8 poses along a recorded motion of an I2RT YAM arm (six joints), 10 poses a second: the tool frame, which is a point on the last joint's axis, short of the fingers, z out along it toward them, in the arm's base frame.
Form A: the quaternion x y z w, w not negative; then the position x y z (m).
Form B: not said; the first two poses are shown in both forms.
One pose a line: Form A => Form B
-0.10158 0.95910 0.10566 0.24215 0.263 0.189 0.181 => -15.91 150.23 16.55 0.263 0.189 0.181
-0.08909 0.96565 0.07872 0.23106 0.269 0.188 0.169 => -14.04 152.13 12.40 0.269 0.188 0.169
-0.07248 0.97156 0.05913 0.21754 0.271 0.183 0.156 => -11.50 154.16 9.38 0.271 0.183 0.156
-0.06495 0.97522 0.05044 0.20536 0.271 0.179 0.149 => -10.37 155.75 8.06 0.271 0.179 0.149
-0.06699 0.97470 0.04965 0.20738 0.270 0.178 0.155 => -10.69 155.49 7.92 0.270 0.178 0.155
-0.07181 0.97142 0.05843 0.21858 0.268 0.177 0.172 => -11.39 154.05 9.27 0.268 0.177 0.172
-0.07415 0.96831 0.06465 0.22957 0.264 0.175 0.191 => -11.69 152.67 10.19 0.264 0.175 0.191
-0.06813 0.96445 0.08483 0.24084 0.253 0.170 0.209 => -10.68 151.17 13.30 0.253 0.170 0.209
